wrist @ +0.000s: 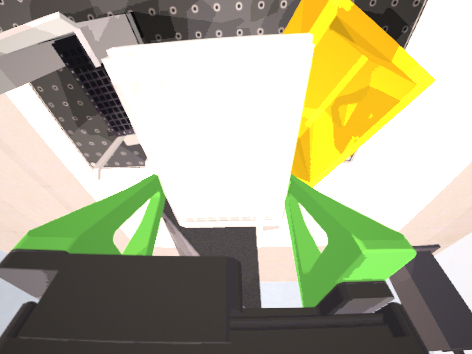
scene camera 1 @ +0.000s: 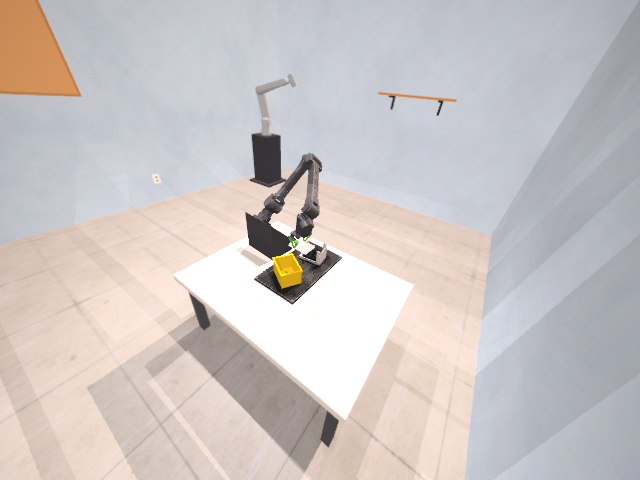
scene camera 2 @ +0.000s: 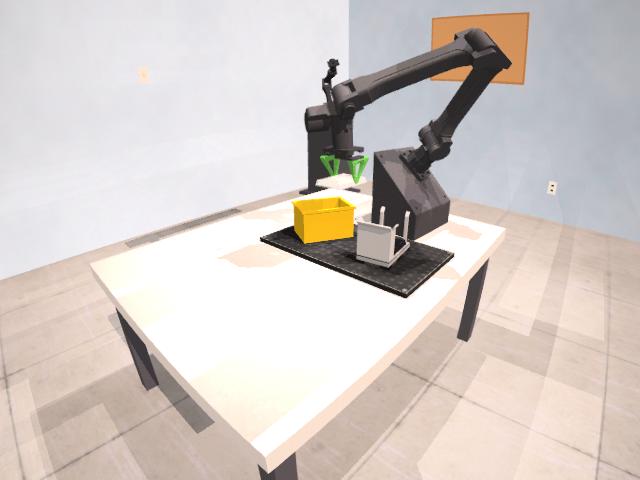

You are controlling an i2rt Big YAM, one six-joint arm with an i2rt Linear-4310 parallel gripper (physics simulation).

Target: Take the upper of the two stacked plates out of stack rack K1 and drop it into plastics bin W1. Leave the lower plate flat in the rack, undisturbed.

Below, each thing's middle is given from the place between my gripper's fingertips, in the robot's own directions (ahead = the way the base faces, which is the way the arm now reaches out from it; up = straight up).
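Scene:
Dark plate (wrist: 95, 82): 2 cm ahead of my hand, 15 cm to the left of it and 16 cm below it. White plate (wrist: 218, 119): 2 cm ahead of my hand.

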